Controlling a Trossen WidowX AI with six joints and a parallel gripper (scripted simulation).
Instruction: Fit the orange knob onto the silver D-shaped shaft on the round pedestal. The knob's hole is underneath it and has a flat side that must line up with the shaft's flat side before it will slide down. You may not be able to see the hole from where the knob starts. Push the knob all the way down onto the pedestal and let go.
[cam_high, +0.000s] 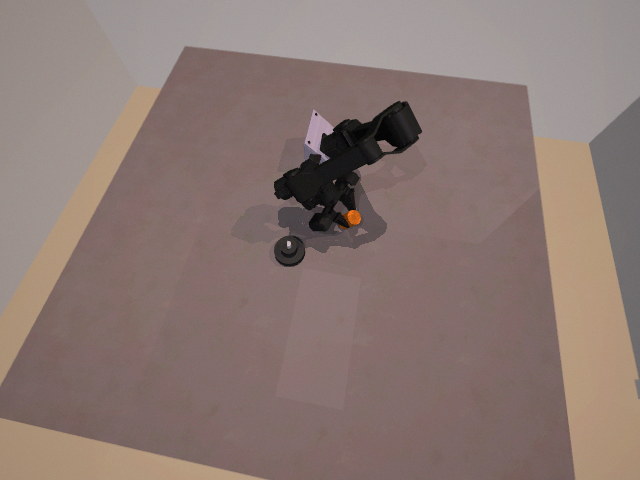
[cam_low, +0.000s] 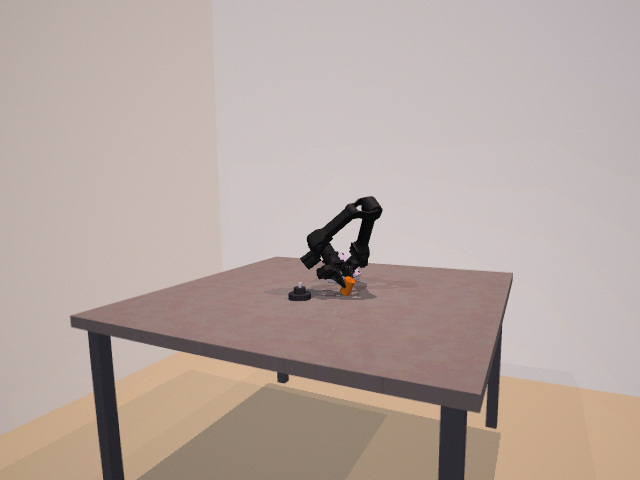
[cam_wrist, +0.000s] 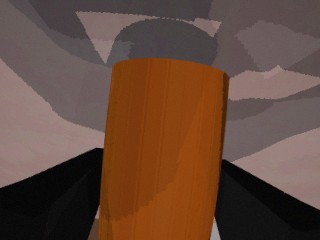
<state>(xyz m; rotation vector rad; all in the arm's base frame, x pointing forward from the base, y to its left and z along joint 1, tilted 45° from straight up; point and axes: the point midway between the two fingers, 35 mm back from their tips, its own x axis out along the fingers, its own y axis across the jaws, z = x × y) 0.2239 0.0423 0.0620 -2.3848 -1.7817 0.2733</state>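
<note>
The orange knob is 1 cm above my gripper tip. Also, from my gripper tip: black round pedestal (10 cm ahead, 16 cm to the right).
</note>
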